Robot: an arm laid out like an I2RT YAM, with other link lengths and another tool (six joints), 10 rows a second.
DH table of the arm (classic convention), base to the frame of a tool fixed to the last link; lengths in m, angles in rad. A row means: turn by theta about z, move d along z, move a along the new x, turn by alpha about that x. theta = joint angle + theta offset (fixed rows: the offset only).
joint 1: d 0.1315  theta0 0  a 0.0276  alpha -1.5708
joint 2: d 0  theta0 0  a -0.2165  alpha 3.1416
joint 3: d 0  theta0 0.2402  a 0.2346  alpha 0
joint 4: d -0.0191  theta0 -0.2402  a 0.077  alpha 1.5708
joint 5: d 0.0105  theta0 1.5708  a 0  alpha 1.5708
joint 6: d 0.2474  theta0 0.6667  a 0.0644  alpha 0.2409
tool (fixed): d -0.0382  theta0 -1.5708  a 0  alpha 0
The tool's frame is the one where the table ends.
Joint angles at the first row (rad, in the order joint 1, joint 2, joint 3, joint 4, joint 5, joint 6):
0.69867 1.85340 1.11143 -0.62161 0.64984 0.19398
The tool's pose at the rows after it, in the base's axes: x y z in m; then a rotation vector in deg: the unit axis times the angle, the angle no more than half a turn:
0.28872, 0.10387, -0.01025, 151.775, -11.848, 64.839
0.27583, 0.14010, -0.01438, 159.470, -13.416, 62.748
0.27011, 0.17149, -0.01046, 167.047, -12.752, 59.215
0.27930, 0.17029, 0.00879, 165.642, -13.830, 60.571
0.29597, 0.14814, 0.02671, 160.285, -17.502, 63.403
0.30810, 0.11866, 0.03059, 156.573, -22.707, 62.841
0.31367, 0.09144, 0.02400, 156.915, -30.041, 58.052
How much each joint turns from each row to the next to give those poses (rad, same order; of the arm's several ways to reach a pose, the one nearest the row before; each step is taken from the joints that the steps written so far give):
0.06255 -0.01068 0.01868 -0.02058 -0.07477 0.01639
0.05038 -0.00649 0.04731 -0.03398 -0.10604 0.05572
0.01717 0.00001 0.07515 -0.04614 -0.11369 -0.00076
-0.01146 -0.00002 0.07626 -0.07056 0.02137 -0.00040
-0.04655 0.00001 0.04503 -0.04579 0.07057 -0.00039
-0.08087 0.00001 0.00346 -0.01107 0.02403 -0.00876
-0.11291 -0.00002 -0.00004 -0.00989 -0.06141 -0.01450

